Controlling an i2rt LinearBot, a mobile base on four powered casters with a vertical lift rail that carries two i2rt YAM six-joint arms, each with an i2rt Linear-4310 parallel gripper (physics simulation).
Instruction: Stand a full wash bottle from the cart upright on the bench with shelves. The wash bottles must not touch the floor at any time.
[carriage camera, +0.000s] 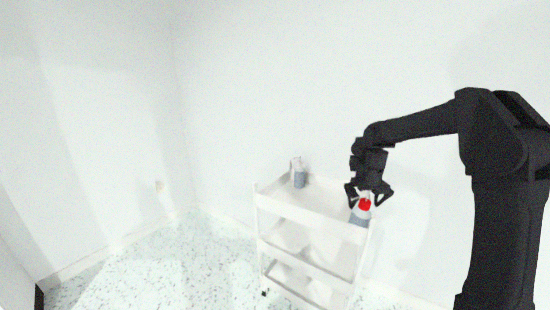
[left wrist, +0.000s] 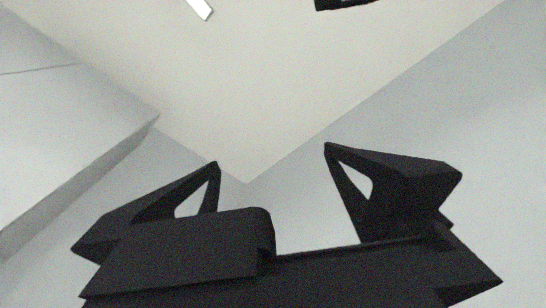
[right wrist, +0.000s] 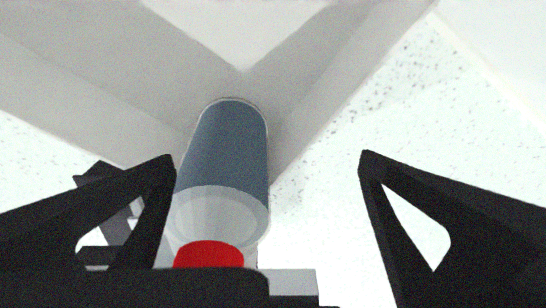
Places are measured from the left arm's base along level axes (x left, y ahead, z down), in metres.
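Where they show: left gripper, fingertip midpoint: (left wrist: 270, 157); right gripper, fingertip midpoint: (right wrist: 266, 162).
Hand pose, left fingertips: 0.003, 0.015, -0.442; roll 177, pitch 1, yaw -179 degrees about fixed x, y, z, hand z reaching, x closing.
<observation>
Each offset is from my left fingertips to the top centre of the thing, as dx, dy, dz. "spot": to the spot under its first point. Level surfaces: height alone.
A wash bottle with a red cap and blue-grey liquid @(-0.596, +0.311, +0.264) (carriage camera: 360, 218) (right wrist: 227, 150) stands upright at the near right corner of the white cart's top shelf @(spot: -0.446, +0.390, +0.377) (carriage camera: 305, 210). My right gripper (carriage camera: 367, 204) (right wrist: 266, 162) is open above the cart corner, at the height of the bottle's cap and nozzle in the carriage view. In the right wrist view the bottle shows nearer the finger at the picture's left. A second wash bottle @(-0.479, +0.698, +0.266) (carriage camera: 299, 177) with blue-grey liquid stands at the cart's far left corner. My left gripper (left wrist: 270, 157) is open and empty, facing wall and ceiling. The bench with shelves cannot be made out with certainty.
The cart has raised rims and lower shelves (carriage camera: 300, 245). White walls (carriage camera: 280, 65) stand behind and beside it. Speckled floor @(dz +1.103) (carriage camera: 175, 260) (right wrist: 415, 100) lies around the cart. A pale box-like edge (left wrist: 90, 175) shows at the left of the left wrist view.
</observation>
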